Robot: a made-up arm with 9 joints. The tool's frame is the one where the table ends.
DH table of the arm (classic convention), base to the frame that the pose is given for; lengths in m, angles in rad. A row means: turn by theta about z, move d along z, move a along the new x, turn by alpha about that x. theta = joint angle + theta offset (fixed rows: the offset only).
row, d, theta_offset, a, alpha
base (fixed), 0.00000, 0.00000, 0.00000, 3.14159
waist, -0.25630, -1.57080, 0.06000, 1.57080
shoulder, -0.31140, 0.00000, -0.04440, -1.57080
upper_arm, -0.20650, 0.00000, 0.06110, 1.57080
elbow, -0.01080, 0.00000, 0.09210, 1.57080
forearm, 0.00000, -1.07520, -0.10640, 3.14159
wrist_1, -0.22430, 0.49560, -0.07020, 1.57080
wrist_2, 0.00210, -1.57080, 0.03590, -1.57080
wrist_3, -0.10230, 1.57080, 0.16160, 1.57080
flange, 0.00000, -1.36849, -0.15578, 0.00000
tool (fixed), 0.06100, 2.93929, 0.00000, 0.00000
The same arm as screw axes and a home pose.
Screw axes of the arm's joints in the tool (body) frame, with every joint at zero. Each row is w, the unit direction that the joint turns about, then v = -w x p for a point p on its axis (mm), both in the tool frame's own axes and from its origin. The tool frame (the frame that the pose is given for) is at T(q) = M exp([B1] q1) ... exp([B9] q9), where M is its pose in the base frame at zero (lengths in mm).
B1: w -0.000001 -0.000002 -1 v -10 -208.7 0
B2: w -1 0 0.000001 v 0 527.7 70
B3: w -0.000001 -0.000002 -1 v -25.6 102.7 0
B4: w -1 0 0.000001 v 0 321.2 86.7
B5: w 0.000001 0.000002 1 v 178.8 -113.5 0
B6: w -0.000001 -0.000002 -1 v -128.2 19.9 0
B7: w 0 1 -0.000002 v 96.9 0 -50.3
B8: w 1 0 -0.000001 v 0 -61 -130.3
B9: w 0.000001 0.000002 1 v -31.3 152.6 0
M: xyz 208.7 -10 784 (mm) quaternion w x y z 1 0.000001 -0.000001 0

